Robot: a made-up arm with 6 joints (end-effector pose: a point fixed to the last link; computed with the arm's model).
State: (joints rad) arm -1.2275 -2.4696 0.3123 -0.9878 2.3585 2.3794
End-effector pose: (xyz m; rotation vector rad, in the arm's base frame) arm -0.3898 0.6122 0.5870 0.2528 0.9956 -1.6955
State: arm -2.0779 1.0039 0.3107 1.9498 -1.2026 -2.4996
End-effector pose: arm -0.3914 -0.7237 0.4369 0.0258 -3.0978 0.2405
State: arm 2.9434 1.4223 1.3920 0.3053 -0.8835 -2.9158
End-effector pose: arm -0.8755 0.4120 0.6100 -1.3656 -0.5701 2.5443
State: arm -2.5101 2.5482 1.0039 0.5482 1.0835 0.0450
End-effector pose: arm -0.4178 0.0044 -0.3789 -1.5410 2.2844 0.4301
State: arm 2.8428 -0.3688 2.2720 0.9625 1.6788 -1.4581
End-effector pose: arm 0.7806 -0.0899 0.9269 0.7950 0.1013 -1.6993
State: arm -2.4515 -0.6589 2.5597 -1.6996 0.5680 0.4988
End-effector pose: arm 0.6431 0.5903 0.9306 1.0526 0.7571 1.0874
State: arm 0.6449 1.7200 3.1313 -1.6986 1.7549 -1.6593
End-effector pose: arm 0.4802 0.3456 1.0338 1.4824 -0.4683 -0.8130
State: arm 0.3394 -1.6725 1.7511 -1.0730 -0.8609 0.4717
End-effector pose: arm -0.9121 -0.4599 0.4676 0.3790 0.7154 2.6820
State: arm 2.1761 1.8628 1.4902 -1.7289 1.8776 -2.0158
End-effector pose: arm -0.4395 0.6741 0.0177 0.0386 0.0353 0.2619
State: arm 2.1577 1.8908 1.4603 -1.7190 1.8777 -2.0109
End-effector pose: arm -0.4112 0.6610 -0.0190 -0.0138 0.0001 0.2471
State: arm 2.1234 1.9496 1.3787 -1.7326 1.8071 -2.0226
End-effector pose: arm -0.3548 0.6140 -0.0988 -0.1390 -0.0133 0.2671
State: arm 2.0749 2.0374 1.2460 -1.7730 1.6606 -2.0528
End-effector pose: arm -0.2720 0.5162 -0.2023 -0.3354 0.0272 0.3065
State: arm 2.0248 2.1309 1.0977 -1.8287 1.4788 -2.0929
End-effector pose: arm -0.1889 0.3845 -0.2829 -0.5418 0.1329 0.3254
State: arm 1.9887 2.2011 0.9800 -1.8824 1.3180 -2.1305
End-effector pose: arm -0.1337 0.2700 -0.3197 -0.6847 0.2614 0.3146
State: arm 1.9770 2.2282 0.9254 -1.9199 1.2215 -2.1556
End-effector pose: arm -0.1159 0.2181 -0.3277 -0.7312 0.3529 0.3054
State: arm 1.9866 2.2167 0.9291 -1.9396 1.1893 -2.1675
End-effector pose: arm -0.1265 0.2274 -0.3247 -0.7033 0.3929 0.3192
